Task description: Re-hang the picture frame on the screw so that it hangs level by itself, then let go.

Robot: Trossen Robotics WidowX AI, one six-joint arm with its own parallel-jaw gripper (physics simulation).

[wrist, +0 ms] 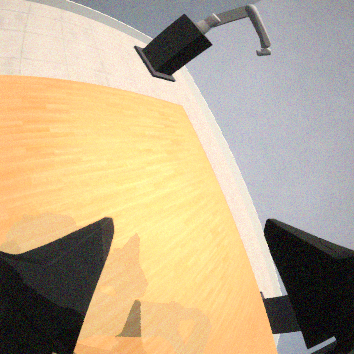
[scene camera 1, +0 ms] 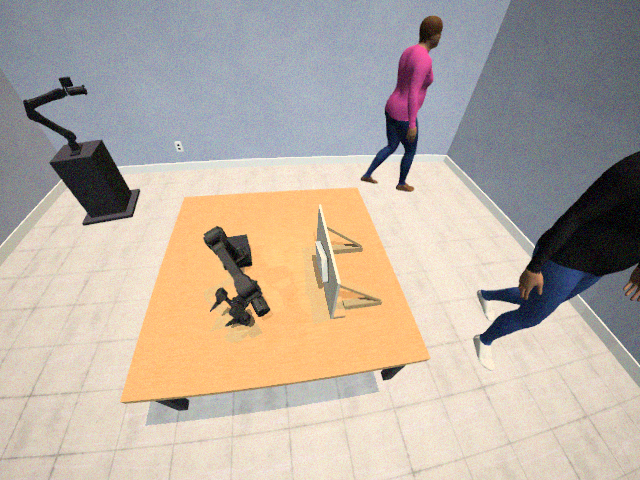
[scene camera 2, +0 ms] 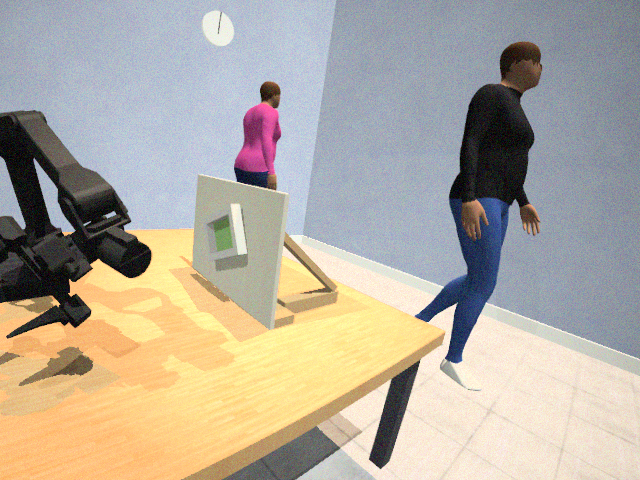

Labels:
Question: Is the gripper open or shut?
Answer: Open.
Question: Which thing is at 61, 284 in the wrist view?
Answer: The gripper.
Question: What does the gripper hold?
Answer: Nothing.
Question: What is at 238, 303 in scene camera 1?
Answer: The gripper.

